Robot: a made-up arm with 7 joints. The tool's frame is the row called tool. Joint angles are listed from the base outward. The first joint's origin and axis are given. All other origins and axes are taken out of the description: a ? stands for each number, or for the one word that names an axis. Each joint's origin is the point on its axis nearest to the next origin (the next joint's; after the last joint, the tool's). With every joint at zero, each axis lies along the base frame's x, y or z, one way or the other. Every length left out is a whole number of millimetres.
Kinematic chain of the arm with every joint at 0, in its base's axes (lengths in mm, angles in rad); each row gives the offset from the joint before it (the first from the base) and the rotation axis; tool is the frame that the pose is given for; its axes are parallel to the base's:
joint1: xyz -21 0 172 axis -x
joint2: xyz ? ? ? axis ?
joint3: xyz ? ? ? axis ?
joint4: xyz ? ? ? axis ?
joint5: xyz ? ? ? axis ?
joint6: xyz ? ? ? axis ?
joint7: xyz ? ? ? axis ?
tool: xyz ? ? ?
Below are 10 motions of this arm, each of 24 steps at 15 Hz.
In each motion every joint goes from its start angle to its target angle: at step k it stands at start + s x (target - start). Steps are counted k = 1, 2, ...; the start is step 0. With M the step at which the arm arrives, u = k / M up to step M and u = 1 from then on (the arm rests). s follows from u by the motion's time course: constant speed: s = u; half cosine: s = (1 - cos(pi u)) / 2; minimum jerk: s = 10 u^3 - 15 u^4 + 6 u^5.
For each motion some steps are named. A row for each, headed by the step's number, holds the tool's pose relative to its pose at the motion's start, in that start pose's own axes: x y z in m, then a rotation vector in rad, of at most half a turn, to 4 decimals.
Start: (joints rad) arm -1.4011 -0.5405 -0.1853 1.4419 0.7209 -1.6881 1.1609
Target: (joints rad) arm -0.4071 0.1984 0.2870 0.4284 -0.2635 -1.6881 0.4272
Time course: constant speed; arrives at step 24
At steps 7, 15, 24:
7: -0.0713 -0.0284 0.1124 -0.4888 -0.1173 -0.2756
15: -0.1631 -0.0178 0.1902 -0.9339 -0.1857 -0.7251
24: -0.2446 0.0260 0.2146 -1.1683 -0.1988 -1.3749

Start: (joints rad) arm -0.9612 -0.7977 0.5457 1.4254 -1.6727 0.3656 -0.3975
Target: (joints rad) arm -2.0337 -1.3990 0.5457 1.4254 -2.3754 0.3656 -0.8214
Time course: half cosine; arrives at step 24
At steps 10, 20, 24:
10: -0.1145 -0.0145 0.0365 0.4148 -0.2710 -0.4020
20: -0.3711 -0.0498 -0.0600 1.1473 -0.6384 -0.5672
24: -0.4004 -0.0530 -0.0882 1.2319 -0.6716 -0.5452

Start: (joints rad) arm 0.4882 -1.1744 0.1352 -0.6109 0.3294 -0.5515 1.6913
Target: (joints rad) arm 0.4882 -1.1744 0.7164 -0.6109 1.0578 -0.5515 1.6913
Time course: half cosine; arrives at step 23
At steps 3, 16, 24:
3: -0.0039 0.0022 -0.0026 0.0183 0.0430 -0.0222
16: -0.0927 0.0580 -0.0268 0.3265 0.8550 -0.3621
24: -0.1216 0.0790 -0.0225 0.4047 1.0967 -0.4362

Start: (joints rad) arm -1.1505 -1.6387 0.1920 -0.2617 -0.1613 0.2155 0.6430
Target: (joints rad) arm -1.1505 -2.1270 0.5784 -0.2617 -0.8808 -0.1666 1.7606
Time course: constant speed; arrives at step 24
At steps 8, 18, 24:
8: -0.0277 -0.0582 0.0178 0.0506 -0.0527 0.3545
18: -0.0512 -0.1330 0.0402 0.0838 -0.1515 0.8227
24: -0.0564 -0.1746 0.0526 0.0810 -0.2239 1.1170

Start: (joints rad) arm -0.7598 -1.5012 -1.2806 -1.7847 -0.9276 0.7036 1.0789
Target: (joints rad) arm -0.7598 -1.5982 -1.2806 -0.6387 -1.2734 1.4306 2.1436
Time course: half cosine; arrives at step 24
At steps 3, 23, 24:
3: -0.0034 -0.0032 0.0019 -0.0563 -0.0212 0.0145
23: -0.1151 0.0127 0.1507 -1.6164 0.3539 0.2903
24: -0.1157 0.0136 0.1515 -1.6226 0.3595 0.2899

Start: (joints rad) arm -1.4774 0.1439 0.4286 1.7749 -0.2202 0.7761 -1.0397
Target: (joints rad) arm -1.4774 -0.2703 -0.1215 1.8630 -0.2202 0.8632 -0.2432
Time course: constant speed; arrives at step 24
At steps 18, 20, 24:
18: -0.0977 -0.1209 0.0051 -0.2680 0.2485 0.2854
20: -0.1100 -0.1323 0.0101 -0.2864 0.2907 0.3206
24: -0.1345 -0.1532 0.0226 -0.3140 0.3824 0.3927

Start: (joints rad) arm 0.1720 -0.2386 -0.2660 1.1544 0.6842 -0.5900 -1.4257
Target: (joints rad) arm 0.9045 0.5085 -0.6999 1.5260 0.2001 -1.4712 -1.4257
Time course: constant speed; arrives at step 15
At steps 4, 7, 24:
4: 0.0883 -0.0028 -0.0451 -0.3067 0.0549 -0.1397
7: 0.1424 -0.0175 -0.0611 -0.5150 0.1586 -0.2700
24: 0.1956 -0.0636 -0.0410 -0.8927 0.7212 -0.5765

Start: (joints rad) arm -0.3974 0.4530 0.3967 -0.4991 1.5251 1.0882 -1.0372
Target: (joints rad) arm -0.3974 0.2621 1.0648 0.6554 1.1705 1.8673 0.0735
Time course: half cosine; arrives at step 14
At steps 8, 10, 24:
8: -0.0597 -0.2225 0.0330 -0.3341 0.0812 0.8471
10: -0.0460 -0.2887 0.0512 -0.4871 0.1022 1.1282
24: -0.0201 -0.3434 0.0728 -0.6550 0.1285 1.4007

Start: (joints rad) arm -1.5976 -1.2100 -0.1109 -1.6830 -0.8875 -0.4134 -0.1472
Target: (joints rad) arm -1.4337 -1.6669 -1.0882 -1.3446 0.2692 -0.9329 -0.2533
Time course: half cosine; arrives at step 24
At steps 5, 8, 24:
5: 0.0109 -0.0059 -0.0307 -0.1764 -0.0438 -0.0309
8: 0.0328 -0.0223 -0.0684 -0.4100 -0.1185 -0.0905
24: 0.2109 -0.1095 -0.0927 -1.1129 -0.7394 -0.5651

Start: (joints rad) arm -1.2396 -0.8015 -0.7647 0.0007 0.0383 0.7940 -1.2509
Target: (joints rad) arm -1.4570 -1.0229 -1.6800 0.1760 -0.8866 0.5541 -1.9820
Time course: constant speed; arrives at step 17
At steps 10, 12, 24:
10: 0.0959 0.0572 0.0067 0.1007 0.8976 -1.1814
12: 0.1059 0.0495 -0.0115 0.0760 1.1221 -1.3696
24: 0.0920 0.0308 -0.0744 -0.0740 1.7493 -1.7274

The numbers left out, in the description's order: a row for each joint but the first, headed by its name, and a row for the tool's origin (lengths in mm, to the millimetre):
joint2: xyz 0 211 -102, axis +y
joint3: xyz -161 0 -21, axis -x
joint4: xyz 0 9 -189, axis -z
joint5: xyz 35 -161 0, axis -x
joint6: xyz 0 133 34, axis -y
joint7: xyz 48 0 -51, axis +z
tool: xyz -57 93 0

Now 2 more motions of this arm.
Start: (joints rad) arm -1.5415 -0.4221 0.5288 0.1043 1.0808 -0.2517 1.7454
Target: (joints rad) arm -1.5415 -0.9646 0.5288 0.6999 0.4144 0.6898 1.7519
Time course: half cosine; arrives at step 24
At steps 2, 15, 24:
2: 0.0018 -0.0010 0.0004 -0.0093 -0.0138 -0.0105
15: 0.0615 -0.0609 0.0343 -0.4482 -0.4240 -0.6730
24: 0.0722 -0.0953 0.0562 -0.6438 -0.4736 -1.1151

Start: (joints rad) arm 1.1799 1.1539 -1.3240 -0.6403 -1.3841 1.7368 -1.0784
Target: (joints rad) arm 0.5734 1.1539 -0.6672 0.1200 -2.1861 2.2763 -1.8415
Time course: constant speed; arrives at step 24
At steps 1, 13, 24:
1: 0.0105 0.0057 0.0098 0.0212 -0.0529 -0.0582
13: 0.0764 0.0566 0.1895 0.4440 -0.5837 -0.6206
24: 0.0190 0.0832 0.3694 1.0258 -0.7939 -0.9351

